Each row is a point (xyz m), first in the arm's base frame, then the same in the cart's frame.
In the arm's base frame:
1: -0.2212 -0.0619 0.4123
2: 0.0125 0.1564 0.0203
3: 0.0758 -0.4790 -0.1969
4: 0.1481 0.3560 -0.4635
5: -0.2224 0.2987 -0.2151
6: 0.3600 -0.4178 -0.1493
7: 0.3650 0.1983 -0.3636
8: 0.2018 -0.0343 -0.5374
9: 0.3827 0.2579 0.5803
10: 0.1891 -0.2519 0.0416
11: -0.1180 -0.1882 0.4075
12: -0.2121 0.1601 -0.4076
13: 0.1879 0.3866 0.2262
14: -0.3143 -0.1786 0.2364
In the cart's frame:
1: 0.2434 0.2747 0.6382
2: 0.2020 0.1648 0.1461
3: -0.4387 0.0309 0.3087
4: 0.0887 0.1639 -0.3825
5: 0.1728 0.4627 -0.0570
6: -0.3510 -0.2413 0.2379
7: 0.0261 -0.0931 -0.2733
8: -0.2699 0.0558 -0.2394
9: 0.6229 -0.2822 0.4359
10: -0.1114 -0.0835 0.3422
11: 0.1416 0.1533 0.6771
12: -0.0513 0.4649 -0.1354
13: 0.5152 -0.0025 0.1358
14: 0.0430 0.3774 0.5880

